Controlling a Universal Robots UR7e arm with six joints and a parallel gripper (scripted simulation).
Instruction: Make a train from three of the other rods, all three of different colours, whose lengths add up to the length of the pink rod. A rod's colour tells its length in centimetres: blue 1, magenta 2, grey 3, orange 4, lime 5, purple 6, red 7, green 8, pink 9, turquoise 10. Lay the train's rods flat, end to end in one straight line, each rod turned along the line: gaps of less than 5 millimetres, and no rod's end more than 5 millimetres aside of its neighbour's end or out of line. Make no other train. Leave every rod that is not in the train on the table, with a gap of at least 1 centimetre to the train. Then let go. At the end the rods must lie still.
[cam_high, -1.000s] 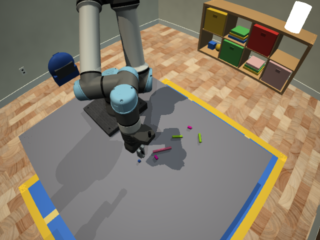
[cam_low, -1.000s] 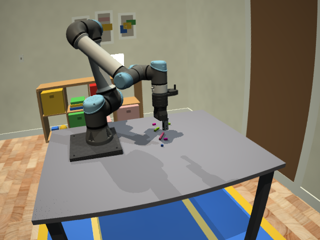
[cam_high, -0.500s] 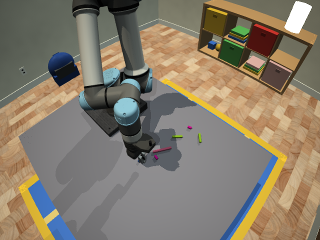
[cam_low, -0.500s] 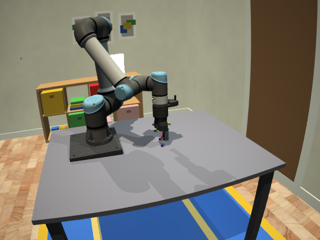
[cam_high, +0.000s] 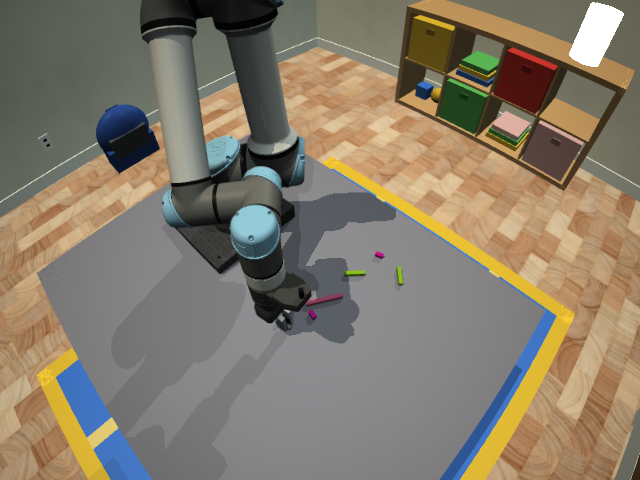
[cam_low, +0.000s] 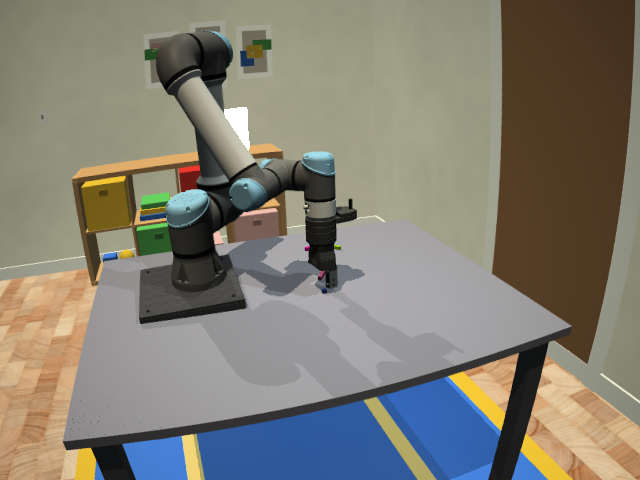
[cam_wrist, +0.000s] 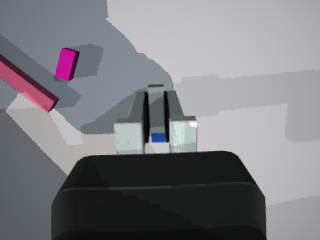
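My hand is 1 cm above the grey rod. From my hand the other things lie so: lime rod (14 cm ahead, 28 cm to the left, 3 cm below); then blue rod (2 cm behind, 3 cm below); then pink rod (3 cm ahead, 11 cm to the left, 3 cm below).
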